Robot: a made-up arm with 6 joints.
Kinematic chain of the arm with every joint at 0, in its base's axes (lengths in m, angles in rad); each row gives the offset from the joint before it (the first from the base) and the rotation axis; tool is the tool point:
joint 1: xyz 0 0 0.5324 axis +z
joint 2: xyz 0.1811 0 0 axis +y
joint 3: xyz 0 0 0.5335 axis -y
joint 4: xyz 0 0 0.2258 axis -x
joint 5: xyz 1.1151 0 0 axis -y
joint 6: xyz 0.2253 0 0 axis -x
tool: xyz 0 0 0
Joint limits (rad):
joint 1: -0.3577..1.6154
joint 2: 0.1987..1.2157
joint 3: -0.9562..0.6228
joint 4: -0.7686..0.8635
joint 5: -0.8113..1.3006
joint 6: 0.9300..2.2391
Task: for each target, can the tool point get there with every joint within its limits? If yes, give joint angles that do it. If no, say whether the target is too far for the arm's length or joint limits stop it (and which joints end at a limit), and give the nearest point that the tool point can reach.
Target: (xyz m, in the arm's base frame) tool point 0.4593 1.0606 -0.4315
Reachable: yes | joints 1.1183 1.0129 -0.4045 0.4746 0.5142 1.1844
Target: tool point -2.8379 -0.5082 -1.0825
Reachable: no: too far | nearest point -0.1686 0.2863 -0.4821 | short by 2.849 m
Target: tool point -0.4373 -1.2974 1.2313
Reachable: no: joint limits stop it (at a limit: joint 1, joint 2, joint 3, joint 4, joint 5) | nearest point 1.0716 -0.5617 1.8871 | short by 1.802 m
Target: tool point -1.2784 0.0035 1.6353
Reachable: no: joint limits stop it (at a limit: joint 1, joint 2, joint 3, joint 4, joint 5) | nearest point -0.2187 1.1980 1.8734 | short by 1.614 m
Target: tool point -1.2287 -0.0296 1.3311
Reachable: no: joint limits stop it (at a limit: joint 1, joint 2, joint 3, joint 4, joint 5) | nearest point -0.2187 1.1980 1.8734 | short by 1.680 m
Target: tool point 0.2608 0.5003 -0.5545
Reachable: yes | joints 1.0487 1.0637 -0.7077 -0.5343 -0.2059 1.2612
